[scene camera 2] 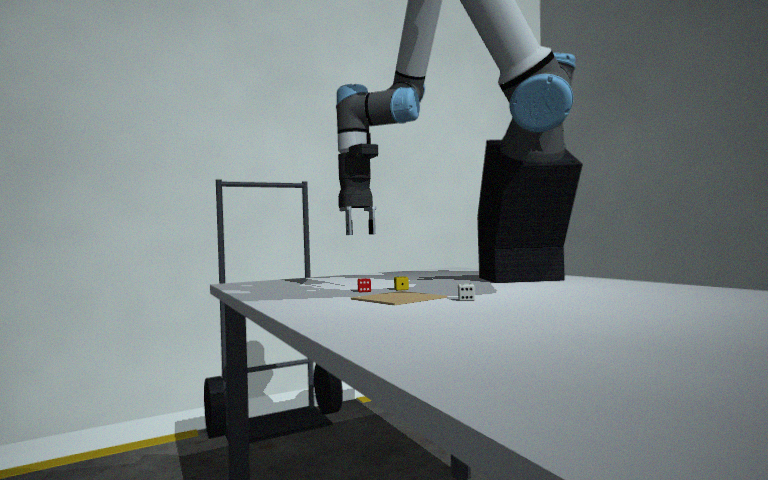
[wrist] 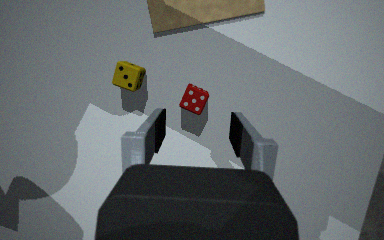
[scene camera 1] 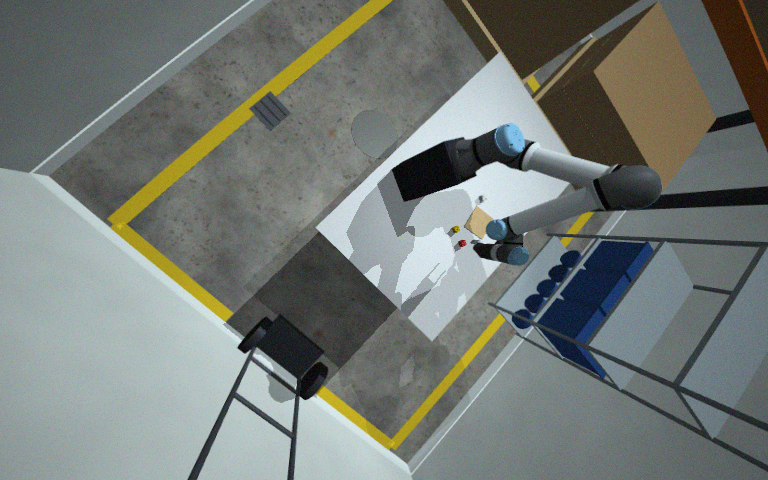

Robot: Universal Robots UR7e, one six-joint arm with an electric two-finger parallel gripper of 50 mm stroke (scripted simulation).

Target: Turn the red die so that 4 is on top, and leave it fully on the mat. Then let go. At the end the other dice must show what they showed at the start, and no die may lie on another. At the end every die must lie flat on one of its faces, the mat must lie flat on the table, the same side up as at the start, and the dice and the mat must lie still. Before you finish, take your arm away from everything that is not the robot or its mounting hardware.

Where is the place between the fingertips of the gripper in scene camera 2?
360,234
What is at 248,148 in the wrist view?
The gripper.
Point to a yellow die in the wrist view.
128,76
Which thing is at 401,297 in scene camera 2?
A tan mat.
